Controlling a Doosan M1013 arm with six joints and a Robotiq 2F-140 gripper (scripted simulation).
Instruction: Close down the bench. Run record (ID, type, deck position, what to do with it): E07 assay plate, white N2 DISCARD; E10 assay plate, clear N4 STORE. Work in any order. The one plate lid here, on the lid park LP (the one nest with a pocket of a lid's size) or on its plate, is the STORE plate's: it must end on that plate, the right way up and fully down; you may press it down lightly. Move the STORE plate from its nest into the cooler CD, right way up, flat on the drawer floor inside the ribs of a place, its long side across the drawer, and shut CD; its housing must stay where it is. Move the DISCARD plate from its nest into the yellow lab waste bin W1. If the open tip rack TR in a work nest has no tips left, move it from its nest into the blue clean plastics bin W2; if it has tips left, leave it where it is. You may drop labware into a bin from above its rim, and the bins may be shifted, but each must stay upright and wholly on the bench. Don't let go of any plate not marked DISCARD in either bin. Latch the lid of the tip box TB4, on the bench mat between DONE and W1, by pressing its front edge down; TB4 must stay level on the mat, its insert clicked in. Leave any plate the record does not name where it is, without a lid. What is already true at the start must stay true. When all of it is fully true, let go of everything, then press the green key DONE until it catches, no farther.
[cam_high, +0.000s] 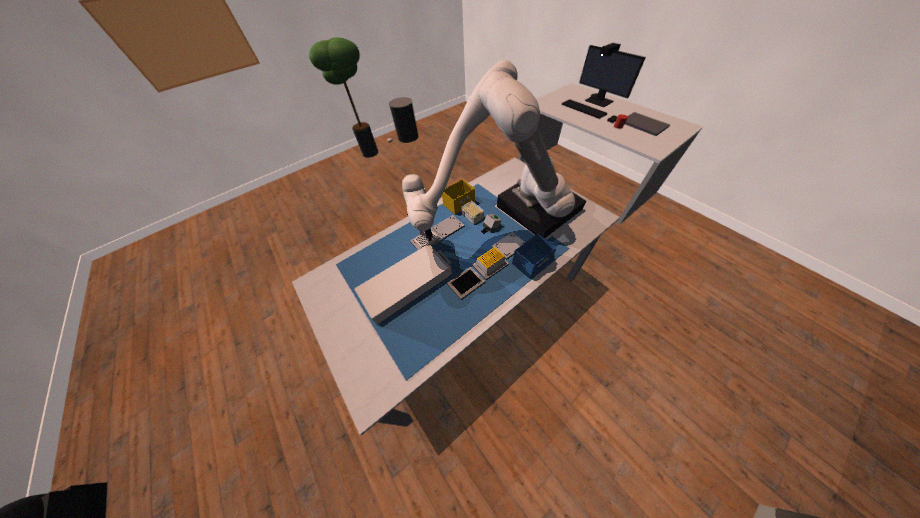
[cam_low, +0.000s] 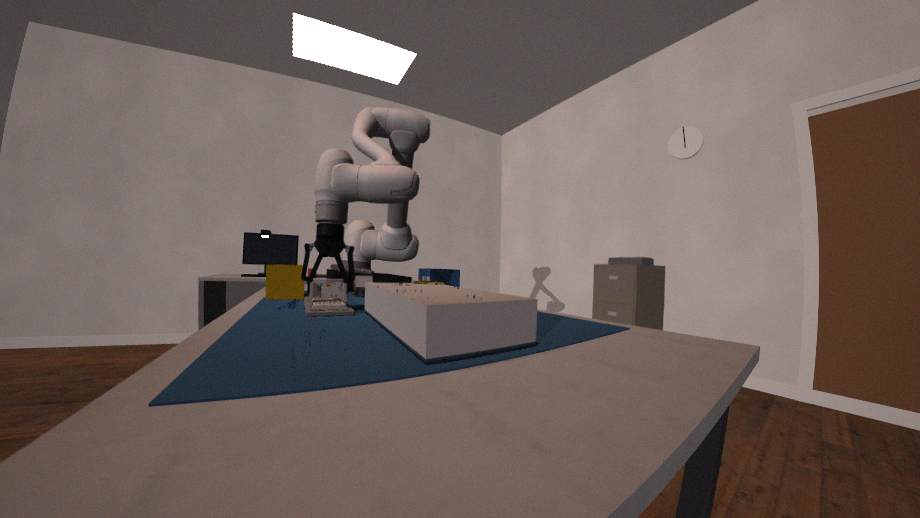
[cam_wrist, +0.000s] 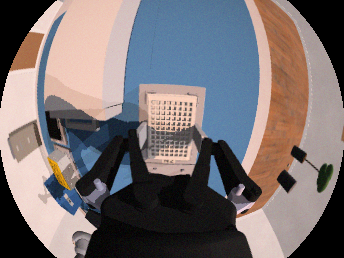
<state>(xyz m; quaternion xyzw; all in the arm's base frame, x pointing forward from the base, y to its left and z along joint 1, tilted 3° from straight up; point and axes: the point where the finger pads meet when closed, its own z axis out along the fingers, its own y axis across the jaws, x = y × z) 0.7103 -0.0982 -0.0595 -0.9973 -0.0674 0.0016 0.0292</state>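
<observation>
The label N2 lies 7 cm behind my hand, 1 cm to the right of it and 3 cm below it. Also, from my hand: cooler drawer: 14 cm ahead, 21 cm to the left, 1 cm below; then white cooler CD: 18 cm ahead, 22 cm to the left, 1 cm below; then white gridded plate: 2 cm below.
</observation>
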